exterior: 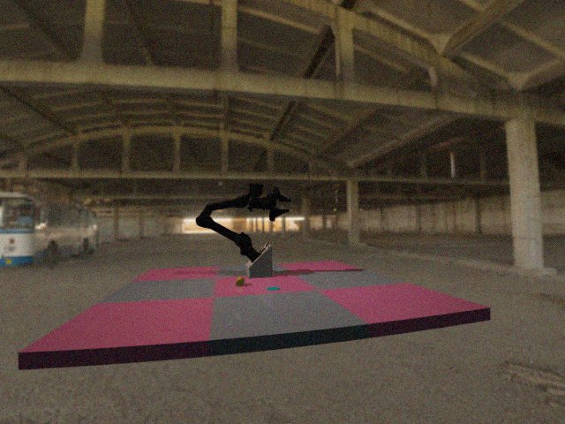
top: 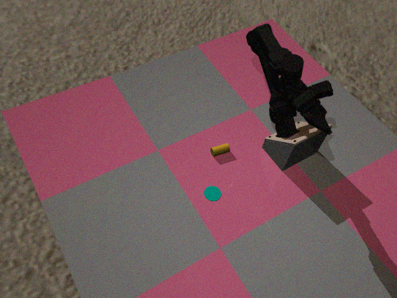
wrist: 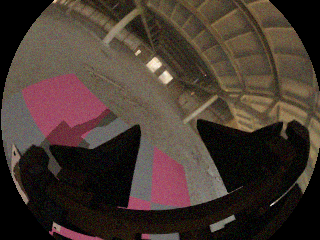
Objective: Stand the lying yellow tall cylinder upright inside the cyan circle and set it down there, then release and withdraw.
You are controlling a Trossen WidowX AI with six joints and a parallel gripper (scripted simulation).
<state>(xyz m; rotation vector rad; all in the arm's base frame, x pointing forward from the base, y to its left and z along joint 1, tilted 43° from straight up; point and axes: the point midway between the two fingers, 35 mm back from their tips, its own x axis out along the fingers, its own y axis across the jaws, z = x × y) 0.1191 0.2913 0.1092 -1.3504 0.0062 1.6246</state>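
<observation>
The yellow cylinder is 10 cm ahead of my gripper tip, 29 cm to the right of it and 37 cm below it. Also, from my gripper tip: cyan circle: 23 cm ahead, 16 cm to the right, 38 cm below.
</observation>
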